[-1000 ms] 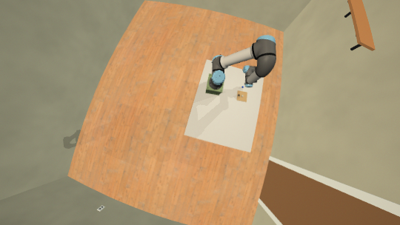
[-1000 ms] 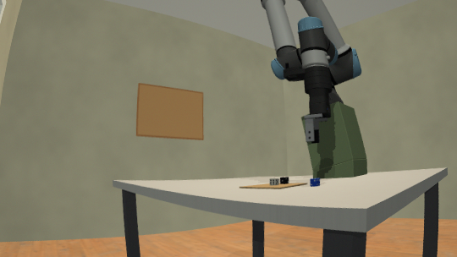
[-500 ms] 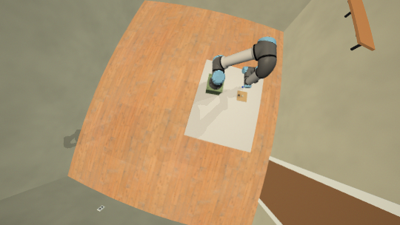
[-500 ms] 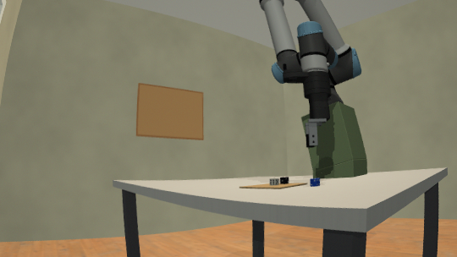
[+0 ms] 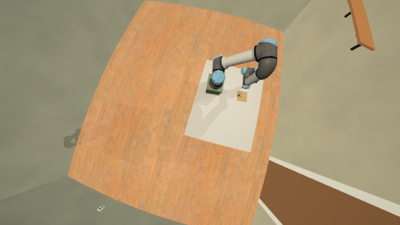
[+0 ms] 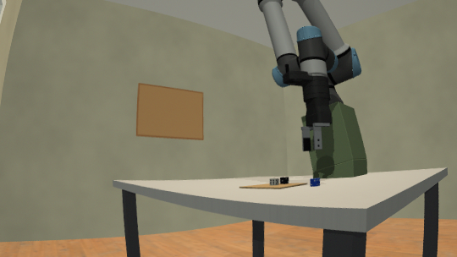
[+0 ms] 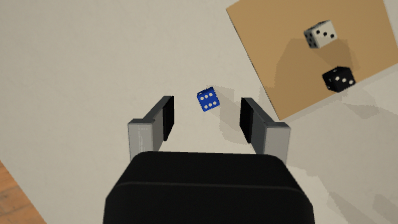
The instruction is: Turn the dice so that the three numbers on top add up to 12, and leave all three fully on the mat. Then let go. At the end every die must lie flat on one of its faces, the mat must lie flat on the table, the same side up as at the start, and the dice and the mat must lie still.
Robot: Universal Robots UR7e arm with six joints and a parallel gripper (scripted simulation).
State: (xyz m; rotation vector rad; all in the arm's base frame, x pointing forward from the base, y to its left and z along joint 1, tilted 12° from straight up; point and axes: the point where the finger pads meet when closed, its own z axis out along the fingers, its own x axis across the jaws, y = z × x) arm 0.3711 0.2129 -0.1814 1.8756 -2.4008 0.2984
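Right now the blue die is 10 mm behind my hand and 100 mm below it. From my hand the other things lie so: black die (20 mm behind, 140 mm to the right, 100 mm below); white die (30 mm ahead, 130 mm to the right, 100 mm below); tan mat (30 mm ahead, 130 mm to the right, 110 mm below).
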